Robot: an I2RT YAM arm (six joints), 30 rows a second.
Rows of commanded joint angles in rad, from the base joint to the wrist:
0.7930, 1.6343, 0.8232, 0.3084, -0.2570, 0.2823
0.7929, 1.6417, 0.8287, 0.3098, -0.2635, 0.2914
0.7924, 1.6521, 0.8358, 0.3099, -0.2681, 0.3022
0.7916, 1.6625, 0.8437, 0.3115, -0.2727, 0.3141
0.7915, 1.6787, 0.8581, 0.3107, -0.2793, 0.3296
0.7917, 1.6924, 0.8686, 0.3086, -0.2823, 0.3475
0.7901, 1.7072, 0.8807, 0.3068, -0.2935, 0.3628
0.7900, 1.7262, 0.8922, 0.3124, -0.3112, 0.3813
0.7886, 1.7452, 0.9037, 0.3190, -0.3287, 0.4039
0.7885, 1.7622, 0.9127, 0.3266, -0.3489, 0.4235
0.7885, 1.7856, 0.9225, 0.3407, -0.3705, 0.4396
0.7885, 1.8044, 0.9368, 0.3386, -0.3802, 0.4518
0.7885, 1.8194, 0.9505, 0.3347, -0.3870, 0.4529
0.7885, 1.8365, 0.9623, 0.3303, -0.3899, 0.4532
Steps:
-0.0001, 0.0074, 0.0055, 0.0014, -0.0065, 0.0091
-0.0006, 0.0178, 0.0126, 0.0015, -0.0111, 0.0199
-0.0014, 0.0282, 0.0205, 0.0031, -0.0157, 0.0318
-0.0015, 0.0444, 0.0349, 0.0023, -0.0223, 0.0473
-0.0013, 0.0581, 0.0454, 0.0002, -0.0253, 0.0652
-0.0029, 0.0729, 0.0575, -0.0016, -0.0365, 0.0805
-0.0030, 0.0919, 0.0690, 0.0040, -0.0542, 0.0990
-0.0044, 0.1109, 0.0805, 0.0106, -0.0717, 0.1216
-0.0045, 0.1279, 0.0895, 0.0182, -0.0919, 0.1412
-0.0045, 0.1513, 0.0993, 0.0323, -0.1135, 0.1573
-0.0045, 0.1701, 0.1136, 0.0302, -0.1232, 0.1695
-0.0045, 0.1851, 0.1273, 0.0263, -0.1300, 0.1706
-0.0045, 0.2022, 0.1391, 0.0219, -0.1329, 0.1709

